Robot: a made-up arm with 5 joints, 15 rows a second.
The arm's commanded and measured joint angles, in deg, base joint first. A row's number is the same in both.
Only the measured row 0 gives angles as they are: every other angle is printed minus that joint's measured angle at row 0.
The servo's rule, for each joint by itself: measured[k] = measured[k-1] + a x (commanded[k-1-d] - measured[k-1]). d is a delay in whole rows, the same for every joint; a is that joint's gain. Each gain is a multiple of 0.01, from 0.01 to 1. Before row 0 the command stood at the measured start. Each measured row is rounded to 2 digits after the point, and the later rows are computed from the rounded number. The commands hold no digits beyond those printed.
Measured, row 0:
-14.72 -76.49 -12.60 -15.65 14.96
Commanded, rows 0 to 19:
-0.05 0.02 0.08 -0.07 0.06
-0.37 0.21 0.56 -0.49 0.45
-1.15 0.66 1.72 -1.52 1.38
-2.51 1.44 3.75 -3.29 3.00
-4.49 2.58 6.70 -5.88 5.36
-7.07 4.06 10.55 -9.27 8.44
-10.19 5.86 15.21 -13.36 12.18
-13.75 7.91 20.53 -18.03 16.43
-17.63 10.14 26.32 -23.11 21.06
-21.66 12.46 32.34 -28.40 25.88
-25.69 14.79 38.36 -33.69 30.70
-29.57 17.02 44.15 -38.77 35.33
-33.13 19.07 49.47 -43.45 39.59
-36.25 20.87 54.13 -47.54 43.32
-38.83 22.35 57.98 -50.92 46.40
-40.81 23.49 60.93 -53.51 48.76
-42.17 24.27 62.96 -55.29 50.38
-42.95 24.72 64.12 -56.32 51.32
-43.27 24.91 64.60 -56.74 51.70
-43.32 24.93 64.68 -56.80 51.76
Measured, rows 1 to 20:
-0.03 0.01 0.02 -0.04 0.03
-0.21 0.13 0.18 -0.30 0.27
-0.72 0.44 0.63 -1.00 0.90
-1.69 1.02 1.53 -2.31 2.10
-3.20 1.92 3.03 -4.34 3.96
-5.29 3.16 5.21 -7.15 6.51
-7.94 4.73 8.11 -10.69 9.74
-11.08 6.57 11.71 -14.87 13.55
-14.62 8.64 15.95 -19.57 17.83
-18.42 10.86 20.70 -24.60 22.42
-22.35 13.14 25.82 -29.78 27.14
-26.25 15.39 31.14 -34.90 31.81
-29.97 17.52 36.46 -39.77 36.24
-33.36 19.46 41.58 -44.20 40.28
-36.31 21.14 46.34 -48.03 43.77
-38.74 22.50 50.57 -51.15 46.61
-40.59 23.53 54.16 -53.51 48.76
-41.86 24.22 57.05 -55.11 50.22
-42.62 24.62 59.24 -56.04 51.06
-43.00 24.80 60.82 -56.47 51.46
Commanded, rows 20 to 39:
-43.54 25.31 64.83 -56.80 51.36
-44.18 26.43 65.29 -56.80 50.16
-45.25 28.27 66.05 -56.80 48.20
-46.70 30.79 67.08 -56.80 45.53
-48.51 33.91 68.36 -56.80 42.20
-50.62 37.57 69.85 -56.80 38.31
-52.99 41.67 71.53 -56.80 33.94
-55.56 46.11 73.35 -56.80 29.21
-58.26 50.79 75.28 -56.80 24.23
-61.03 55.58 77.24 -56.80 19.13
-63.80 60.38 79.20 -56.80 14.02
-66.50 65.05 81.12 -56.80 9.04
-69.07 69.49 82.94 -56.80 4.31
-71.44 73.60 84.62 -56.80 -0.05
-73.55 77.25 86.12 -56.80 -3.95
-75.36 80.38 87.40 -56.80 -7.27
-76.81 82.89 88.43 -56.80 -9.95
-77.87 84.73 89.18 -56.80 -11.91
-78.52 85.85 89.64 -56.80 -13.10
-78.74 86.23 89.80 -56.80 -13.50
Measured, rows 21 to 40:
-43.29 25.10 61.98 -56.66 51.40
-43.77 25.87 62.94 -56.74 50.69
-44.57 27.26 63.84 -56.77 49.27
-45.72 29.31 64.78 -56.79 47.14
-47.23 31.98 65.82 -56.80 44.32
-49.06 35.22 66.99 -56.80 40.89
-51.18 38.96 68.31 -56.80 36.93
-53.55 43.11 69.77 -56.80 32.53
-56.09 47.56 71.37 -56.80 27.80
-58.76 52.21 73.07 -56.80 22.86
-61.48 56.95 74.85 -56.80 17.82
-64.19 61.65 76.67 -56.80 12.82
-66.83 66.20 78.49 -56.80 7.97
-69.32 70.49 80.27 -56.80 3.40
-71.60 74.41 81.97 -56.80 -0.79
-73.63 77.87 83.54 -56.80 -4.48
-75.35 80.78 84.96 -56.80 -7.60
-76.71 83.07 86.18 -56.80 -10.06
-77.69 84.68 87.18 -56.80 -11.79
-78.26 85.58 87.94 -56.80 -12.76

